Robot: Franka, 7 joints.
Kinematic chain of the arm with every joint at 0, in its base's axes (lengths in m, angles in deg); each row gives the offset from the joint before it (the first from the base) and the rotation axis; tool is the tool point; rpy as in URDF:
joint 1: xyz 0 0 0.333 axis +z
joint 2: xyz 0 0 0 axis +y
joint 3: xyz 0 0 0.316 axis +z
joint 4: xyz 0.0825 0 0 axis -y
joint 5: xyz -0.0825 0 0.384 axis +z
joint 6: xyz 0 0 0 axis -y
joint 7: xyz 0.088 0 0 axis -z
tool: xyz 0 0 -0.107 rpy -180 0 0
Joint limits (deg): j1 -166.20..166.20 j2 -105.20..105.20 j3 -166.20..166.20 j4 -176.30..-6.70 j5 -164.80..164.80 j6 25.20..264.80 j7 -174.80..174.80
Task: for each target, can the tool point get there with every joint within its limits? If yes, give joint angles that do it. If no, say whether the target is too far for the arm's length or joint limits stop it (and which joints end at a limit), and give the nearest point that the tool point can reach.
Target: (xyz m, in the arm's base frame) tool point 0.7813 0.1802 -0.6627
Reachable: no: too far | nearest point 0.5496 0.1268 -0.2806 | short by 0.450 m
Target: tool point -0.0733 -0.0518 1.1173
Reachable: yes | joints -20.91 -22.76 3.64 -44.76 -137.02 66.62 87.68
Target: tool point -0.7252 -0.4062 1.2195
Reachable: no: too far | nearest point -0.5120 -0.2868 0.9588 | short by 0.357 m
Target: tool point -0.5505 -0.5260 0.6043
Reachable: yes | joints 4.91 -49.86 -111.86 -62.45 81.85 134.30 133.39
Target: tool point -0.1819 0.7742 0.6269
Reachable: yes | joints -82.95 -81.00 -39.23 -27.82 -30.30 174.59 -37.01
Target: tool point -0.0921 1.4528 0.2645
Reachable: no: too far | nearest point -0.0542 0.8552 0.2927 | short by 0.599 m
